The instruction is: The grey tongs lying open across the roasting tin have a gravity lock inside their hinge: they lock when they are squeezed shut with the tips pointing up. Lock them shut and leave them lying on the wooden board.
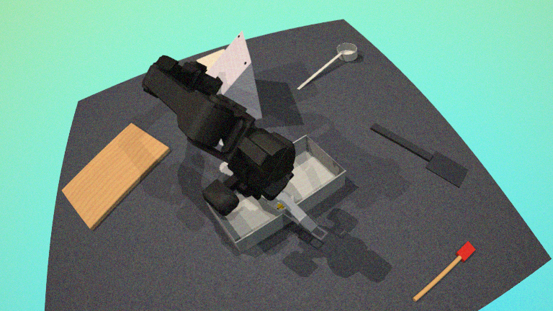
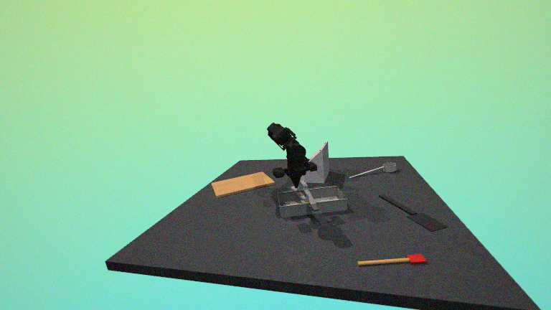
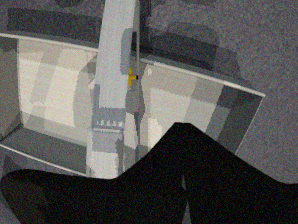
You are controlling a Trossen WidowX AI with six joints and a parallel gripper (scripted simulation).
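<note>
Now: gripper tip 70 mm past the roasting tin, 60 mm to the right of it and 100 mm above it. Also, from my gripper tip: wooden board: 400 mm behind, 370 mm to the right, 120 mm below; then black spatula: 20 mm ahead, 470 mm to the left, 120 mm below.
</note>
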